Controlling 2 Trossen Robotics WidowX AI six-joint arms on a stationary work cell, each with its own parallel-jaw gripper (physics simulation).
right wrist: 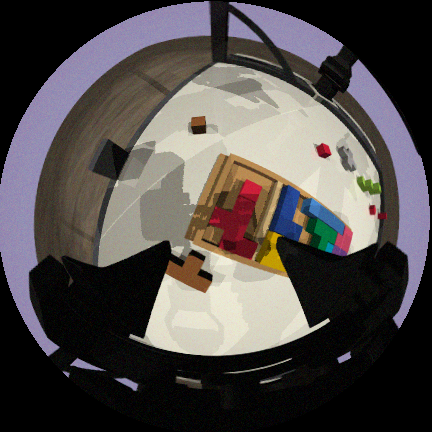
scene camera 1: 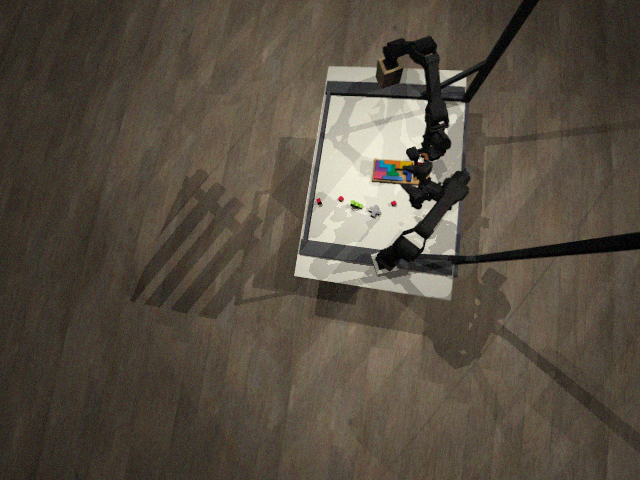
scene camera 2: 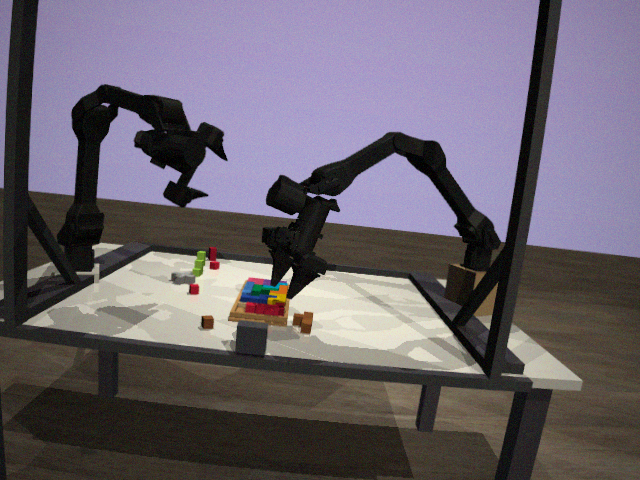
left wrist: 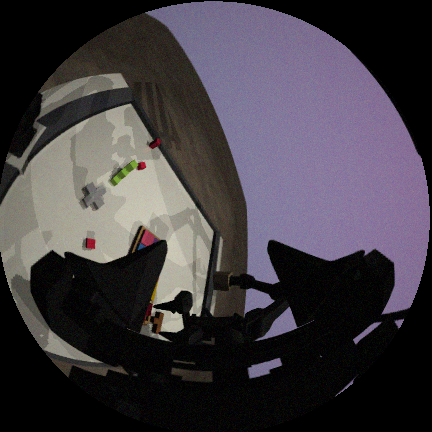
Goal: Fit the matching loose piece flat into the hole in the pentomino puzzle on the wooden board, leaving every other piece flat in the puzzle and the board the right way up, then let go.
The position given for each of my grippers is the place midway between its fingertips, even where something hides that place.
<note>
My left gripper [scene camera 2: 216, 177] is open and holds nothing. My right gripper [scene camera 2: 280, 292] is open and holds nothing. Also in view: a red piece [right wrist: 234, 223]. Further things: a wooden puzzle board [scene camera 2: 237, 313], a dark frame post [scene camera 2: 547, 28] and a dark frame [scene camera 2: 25, 332].
The wooden puzzle board is seen too in the right wrist view [right wrist: 229, 172]. My left gripper is seen too in scene camera 1 [scene camera 1: 401, 175] and in the left wrist view [left wrist: 218, 245]. My right gripper also shows in the right wrist view [right wrist: 224, 244] and in the left wrist view [left wrist: 155, 319].
</note>
